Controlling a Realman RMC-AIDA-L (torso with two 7-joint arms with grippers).
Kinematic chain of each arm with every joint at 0, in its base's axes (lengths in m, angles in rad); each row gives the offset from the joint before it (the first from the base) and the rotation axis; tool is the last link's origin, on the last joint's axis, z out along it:
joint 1: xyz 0 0 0.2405 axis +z
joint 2: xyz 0 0 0 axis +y
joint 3: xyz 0 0 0.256 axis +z
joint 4: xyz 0 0 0 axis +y
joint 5: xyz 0 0 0.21 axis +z
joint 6: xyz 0 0 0 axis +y
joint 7: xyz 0 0 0.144 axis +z
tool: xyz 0 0 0
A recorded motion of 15 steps. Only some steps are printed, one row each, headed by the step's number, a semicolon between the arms.
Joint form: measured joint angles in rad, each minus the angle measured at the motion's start. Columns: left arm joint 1, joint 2, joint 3, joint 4, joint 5, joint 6, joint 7; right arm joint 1, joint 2, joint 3, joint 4, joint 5, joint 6, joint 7.
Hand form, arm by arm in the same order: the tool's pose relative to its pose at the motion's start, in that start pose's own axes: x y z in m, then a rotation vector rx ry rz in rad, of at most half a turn. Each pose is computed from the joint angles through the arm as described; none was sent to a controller.
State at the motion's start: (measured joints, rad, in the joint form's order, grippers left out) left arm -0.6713 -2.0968 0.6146 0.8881 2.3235 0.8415 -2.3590; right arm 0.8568 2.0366 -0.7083 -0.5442 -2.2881 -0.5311 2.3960
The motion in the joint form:
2: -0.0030 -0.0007 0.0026 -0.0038 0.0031 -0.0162 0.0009; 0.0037 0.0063 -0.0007 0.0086 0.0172 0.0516 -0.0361
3: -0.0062 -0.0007 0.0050 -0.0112 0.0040 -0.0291 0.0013; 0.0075 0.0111 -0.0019 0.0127 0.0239 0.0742 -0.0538
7: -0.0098 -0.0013 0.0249 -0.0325 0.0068 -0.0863 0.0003; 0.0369 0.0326 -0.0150 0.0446 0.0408 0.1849 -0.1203
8: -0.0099 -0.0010 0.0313 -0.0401 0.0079 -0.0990 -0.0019; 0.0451 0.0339 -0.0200 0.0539 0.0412 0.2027 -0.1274
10: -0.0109 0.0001 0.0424 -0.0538 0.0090 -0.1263 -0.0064; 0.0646 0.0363 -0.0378 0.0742 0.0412 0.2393 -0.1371
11: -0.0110 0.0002 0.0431 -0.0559 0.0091 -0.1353 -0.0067; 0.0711 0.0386 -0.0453 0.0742 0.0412 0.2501 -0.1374
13: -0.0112 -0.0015 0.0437 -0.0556 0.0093 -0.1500 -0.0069; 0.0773 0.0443 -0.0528 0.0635 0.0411 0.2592 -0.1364
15: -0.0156 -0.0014 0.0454 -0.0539 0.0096 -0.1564 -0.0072; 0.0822 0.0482 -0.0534 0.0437 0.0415 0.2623 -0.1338
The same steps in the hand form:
2: 0.0008 -0.0001 0.0012 0.0090 0.0062 0.0043; -0.0017 -0.0008 0.0017 0.0231 -0.0320 -0.0179
3: 0.0008 0.0000 0.0027 0.0144 0.0088 0.0050; -0.0019 0.0006 0.0030 0.0311 -0.0440 -0.0292
7: 0.0000 -0.0013 0.0072 0.0439 0.0219 0.0131; -0.0018 0.0108 0.0105 0.0702 -0.0877 -0.0874
8: -0.0012 -0.0017 0.0084 0.0505 0.0213 0.0134; -0.0022 0.0134 0.0121 0.0756 -0.0920 -0.0992
10: -0.0024 -0.0028 0.0105 0.0651 0.0247 0.0135; -0.0031 0.0207 0.0158 0.0833 -0.0993 -0.1278
11: -0.0021 -0.0037 0.0107 0.0709 0.0291 0.0130; -0.0048 0.0243 0.0168 0.0831 -0.1061 -0.1373
13: -0.0011 -0.0044 0.0109 0.0798 0.0387 0.0130; -0.0082 0.0298 0.0173 0.0791 -0.1197 -0.1469
15: 0.0014 -0.0030 0.0115 0.0807 0.0457 0.0176; -0.0148 0.0343 0.0166 0.0737 -0.1406 -0.1502

